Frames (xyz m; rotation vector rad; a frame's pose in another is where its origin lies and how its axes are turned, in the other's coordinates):
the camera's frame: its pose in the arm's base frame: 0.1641 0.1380 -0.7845 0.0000 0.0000 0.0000
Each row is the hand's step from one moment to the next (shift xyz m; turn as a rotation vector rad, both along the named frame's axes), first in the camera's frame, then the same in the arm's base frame.
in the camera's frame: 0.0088 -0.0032 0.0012 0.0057 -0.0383 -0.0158
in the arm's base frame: 0.0088 -0.0032 0.0012 0.0057 -0.0383 -0.0158
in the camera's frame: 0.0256 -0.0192 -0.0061 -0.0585 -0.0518 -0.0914
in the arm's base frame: 0.0256 -0.0192 -0.0061 -0.0585 -0.0518 -0.0914
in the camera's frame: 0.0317 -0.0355 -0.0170 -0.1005 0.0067 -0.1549
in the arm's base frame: 0.0317 -0.0355 -0.0170 -0.1005 0.0067 -0.1549
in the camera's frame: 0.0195 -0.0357 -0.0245 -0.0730 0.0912 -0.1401
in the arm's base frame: 0.0195 -0.0357 -0.0245 -0.0730 0.0912 -0.1401
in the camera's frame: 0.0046 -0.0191 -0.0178 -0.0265 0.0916 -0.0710
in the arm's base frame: 0.0046 -0.0191 -0.0178 -0.0265 0.0916 -0.0710
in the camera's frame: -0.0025 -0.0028 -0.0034 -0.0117 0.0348 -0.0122
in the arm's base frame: -0.0025 -0.0028 -0.0034 -0.0117 0.0348 -0.0122
